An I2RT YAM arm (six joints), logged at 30 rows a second.
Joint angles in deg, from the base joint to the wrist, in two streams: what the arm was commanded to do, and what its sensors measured. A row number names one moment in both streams.
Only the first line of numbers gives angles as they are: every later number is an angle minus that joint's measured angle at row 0.
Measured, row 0:
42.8, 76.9, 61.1, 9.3, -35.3, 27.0
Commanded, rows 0 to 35:
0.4, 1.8, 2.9, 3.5, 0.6, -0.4
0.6, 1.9, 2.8, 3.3, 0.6, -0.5
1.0, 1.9, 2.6, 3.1, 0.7, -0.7
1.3, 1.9, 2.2, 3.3, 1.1, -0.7
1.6, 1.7, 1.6, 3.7, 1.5, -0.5
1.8, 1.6, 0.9, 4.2, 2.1, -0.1
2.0, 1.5, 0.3, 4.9, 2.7, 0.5
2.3, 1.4, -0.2, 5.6, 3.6, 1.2
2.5, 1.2, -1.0, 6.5, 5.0, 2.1
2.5, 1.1, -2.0, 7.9, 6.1, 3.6
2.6, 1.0, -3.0, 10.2, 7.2, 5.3
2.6, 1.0, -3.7, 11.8, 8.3, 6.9
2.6, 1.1, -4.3, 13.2, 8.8, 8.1
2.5, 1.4, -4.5, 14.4, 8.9, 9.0
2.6, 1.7, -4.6, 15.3, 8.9, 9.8
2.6, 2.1, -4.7, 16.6, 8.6, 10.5
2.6, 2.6, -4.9, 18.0, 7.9, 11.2
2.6, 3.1, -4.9, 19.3, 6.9, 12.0
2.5, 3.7, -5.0, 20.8, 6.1, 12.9
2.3, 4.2, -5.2, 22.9, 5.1, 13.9
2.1, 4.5, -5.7, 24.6, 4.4, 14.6
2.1, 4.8, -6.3, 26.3, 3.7, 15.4
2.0, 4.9, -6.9, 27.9, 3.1, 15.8
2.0, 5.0, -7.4, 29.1, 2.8, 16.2
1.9, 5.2, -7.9, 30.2, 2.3, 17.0
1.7, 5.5, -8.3, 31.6, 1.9, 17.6
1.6, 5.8, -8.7, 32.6, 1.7, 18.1
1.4, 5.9, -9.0, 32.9, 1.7, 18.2
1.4, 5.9, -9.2, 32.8, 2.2, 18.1
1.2, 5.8, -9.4, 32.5, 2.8, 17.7
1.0, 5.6, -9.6, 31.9, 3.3, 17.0
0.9, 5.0, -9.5, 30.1, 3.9, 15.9
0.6, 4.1, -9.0, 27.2, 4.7, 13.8
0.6, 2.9, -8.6, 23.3, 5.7, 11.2
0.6, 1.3, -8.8, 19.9, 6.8, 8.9
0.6, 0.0, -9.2, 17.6, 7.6, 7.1
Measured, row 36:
-0.4, 3.9, -9.4, 26.4, 4.3, 14.6
